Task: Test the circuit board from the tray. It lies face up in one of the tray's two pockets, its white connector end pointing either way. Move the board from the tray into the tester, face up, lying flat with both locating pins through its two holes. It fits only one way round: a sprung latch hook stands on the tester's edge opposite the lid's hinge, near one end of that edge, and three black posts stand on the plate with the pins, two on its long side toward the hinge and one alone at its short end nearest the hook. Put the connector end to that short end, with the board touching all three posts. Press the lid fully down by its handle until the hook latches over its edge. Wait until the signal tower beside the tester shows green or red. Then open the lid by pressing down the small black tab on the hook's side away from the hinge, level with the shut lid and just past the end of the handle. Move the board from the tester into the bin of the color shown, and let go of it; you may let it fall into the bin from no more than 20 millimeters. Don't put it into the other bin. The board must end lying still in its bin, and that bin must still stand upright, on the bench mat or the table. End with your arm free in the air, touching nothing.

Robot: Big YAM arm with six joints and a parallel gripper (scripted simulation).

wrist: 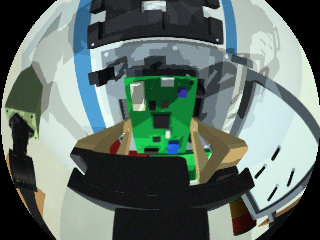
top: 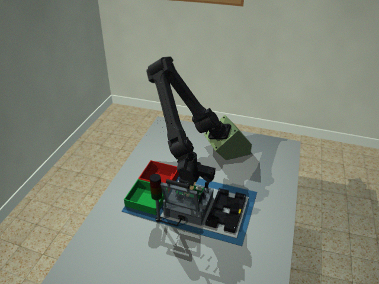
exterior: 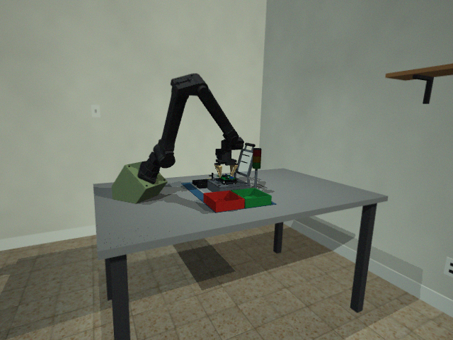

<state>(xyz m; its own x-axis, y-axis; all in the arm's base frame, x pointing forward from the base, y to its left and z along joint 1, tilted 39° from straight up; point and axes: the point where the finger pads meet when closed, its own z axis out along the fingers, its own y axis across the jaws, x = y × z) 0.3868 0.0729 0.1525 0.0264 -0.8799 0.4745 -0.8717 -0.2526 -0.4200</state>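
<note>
Right now my hand is right at the green circuit board. The rest, counted from my hand: tester plate (10 mm ahead, 10 mm to the left, 20 mm below); then latch hook (60 mm behind, 60 mm to the left, 10 mm below); then clear lid (120 mm ahead, 10 mm to the left, 90 mm above).
</note>
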